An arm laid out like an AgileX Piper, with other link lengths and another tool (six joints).
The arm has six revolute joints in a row. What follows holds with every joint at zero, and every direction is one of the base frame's.
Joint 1 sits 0.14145 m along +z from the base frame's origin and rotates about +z.
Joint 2 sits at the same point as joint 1 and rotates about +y.
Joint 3 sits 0.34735 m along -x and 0.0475 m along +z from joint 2 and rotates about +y.
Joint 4 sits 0.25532 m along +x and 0.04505 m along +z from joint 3 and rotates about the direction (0.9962, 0, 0.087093).
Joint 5 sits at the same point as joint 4 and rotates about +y.
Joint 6 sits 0.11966 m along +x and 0.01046 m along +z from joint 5 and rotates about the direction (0.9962, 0, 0.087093).
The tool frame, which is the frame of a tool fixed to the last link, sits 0.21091 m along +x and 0.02 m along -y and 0.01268 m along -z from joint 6; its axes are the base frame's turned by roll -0.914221, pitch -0.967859 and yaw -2.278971 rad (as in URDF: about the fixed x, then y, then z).
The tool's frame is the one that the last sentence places.
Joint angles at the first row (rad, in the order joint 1, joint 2, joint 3, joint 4, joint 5, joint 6):
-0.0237 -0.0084 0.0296 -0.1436 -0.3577 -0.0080
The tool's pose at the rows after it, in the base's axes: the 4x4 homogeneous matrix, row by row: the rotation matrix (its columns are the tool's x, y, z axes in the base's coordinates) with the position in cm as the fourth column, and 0 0 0 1 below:
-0.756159, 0.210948, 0.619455, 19.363; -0.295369, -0.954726, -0.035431, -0.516; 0.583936, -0.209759, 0.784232, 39.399; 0, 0, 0, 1
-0.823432, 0.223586, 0.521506, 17.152; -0.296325, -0.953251, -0.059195, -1.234; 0.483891, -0.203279, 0.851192, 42.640; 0, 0, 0, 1
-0.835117, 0.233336, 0.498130, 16.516; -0.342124, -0.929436, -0.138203, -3.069; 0.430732, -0.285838, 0.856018, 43.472; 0, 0, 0, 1
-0.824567, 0.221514, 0.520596, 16.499; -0.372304, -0.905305, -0.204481, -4.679; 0.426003, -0.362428, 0.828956, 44.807; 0, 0, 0, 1
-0.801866, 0.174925, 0.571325, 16.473; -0.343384, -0.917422, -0.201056, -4.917; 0.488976, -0.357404, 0.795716, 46.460; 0, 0, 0, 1
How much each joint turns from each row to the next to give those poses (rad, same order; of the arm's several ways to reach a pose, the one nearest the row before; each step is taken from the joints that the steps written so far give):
0.0001 0.0000 0.0000 0.0050 -0.1969 -0.0306
-0.0001 0.0000 0.0000 0.0603 -0.1162 -0.0464
0.0000 -0.0025 -0.0140 0.1001 -0.0089 -0.0066
0.0000 -0.0024 -0.0941 0.1069 0.1243 -0.0389
0.0000 0.0000 -0.1386 0.0801 0.2009 -0.1191

